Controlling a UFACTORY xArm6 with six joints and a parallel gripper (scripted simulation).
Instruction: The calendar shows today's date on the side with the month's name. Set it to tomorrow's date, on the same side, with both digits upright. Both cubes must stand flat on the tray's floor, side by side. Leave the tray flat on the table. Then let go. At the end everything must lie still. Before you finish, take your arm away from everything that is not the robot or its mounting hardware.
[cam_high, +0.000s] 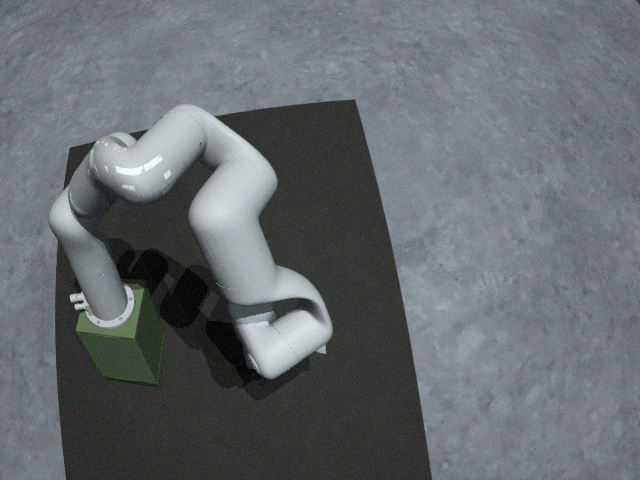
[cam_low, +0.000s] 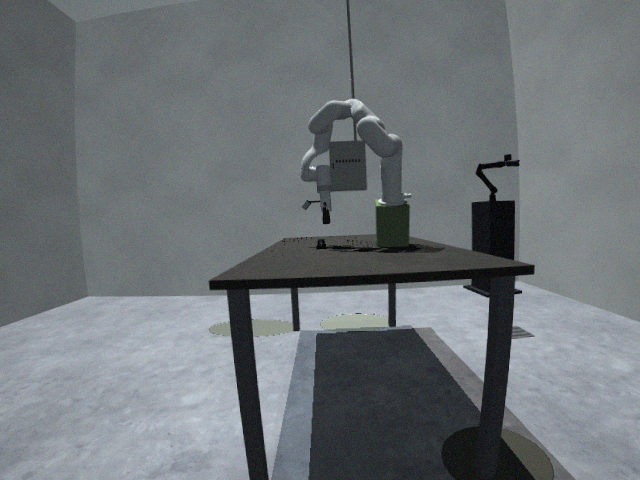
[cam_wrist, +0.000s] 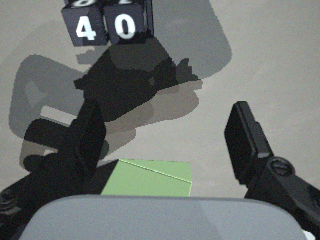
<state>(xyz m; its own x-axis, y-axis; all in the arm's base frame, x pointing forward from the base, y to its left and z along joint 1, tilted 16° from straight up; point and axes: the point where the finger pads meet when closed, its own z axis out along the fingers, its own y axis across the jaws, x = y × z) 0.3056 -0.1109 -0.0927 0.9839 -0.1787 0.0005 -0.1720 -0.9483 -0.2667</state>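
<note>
The dark tray is 120 mm below my hand, 50 mm to the left of it and 40 mm ahead of it.
</note>
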